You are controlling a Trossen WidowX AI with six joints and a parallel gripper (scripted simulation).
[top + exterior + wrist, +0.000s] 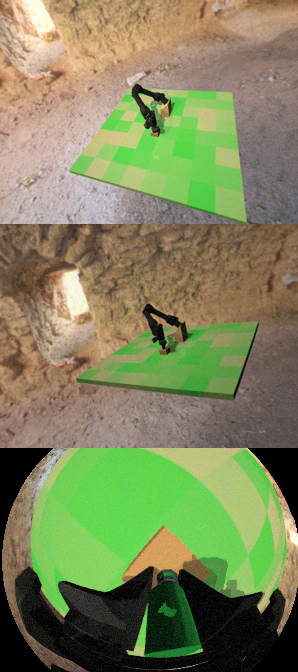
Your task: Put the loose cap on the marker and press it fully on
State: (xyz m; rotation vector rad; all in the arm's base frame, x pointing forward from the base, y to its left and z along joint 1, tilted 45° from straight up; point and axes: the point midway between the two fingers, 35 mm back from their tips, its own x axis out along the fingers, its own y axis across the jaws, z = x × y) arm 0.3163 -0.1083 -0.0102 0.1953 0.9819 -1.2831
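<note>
Right now my gripper tip is 1 cm past the green cap, 1 cm to the right of it and 5 cm below it. Round my gripper tip: holder block (1 cm behind, 1 cm to the left, 2 cm below).
</note>
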